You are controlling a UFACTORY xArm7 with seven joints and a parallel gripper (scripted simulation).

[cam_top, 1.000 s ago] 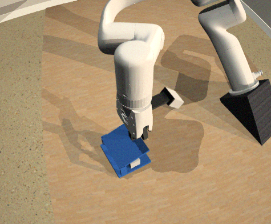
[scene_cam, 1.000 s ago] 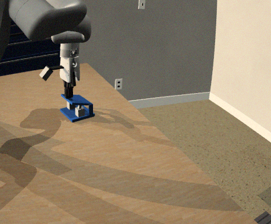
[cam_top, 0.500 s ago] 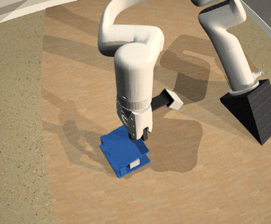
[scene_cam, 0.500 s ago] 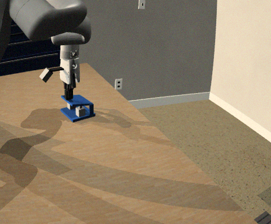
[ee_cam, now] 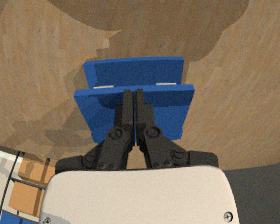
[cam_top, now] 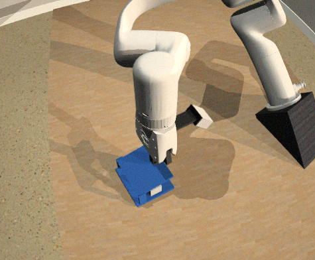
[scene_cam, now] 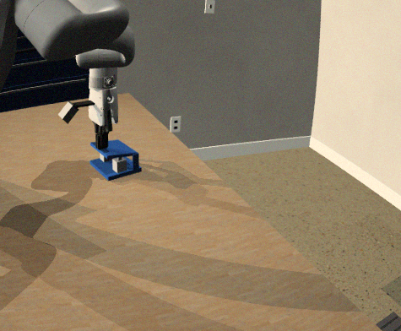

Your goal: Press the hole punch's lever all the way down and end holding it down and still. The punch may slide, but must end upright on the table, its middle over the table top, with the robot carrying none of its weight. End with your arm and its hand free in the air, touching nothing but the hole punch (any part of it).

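My hand is 40 mm short of the blue hole punch, 10 mm to the right of it and 50 mm above it.
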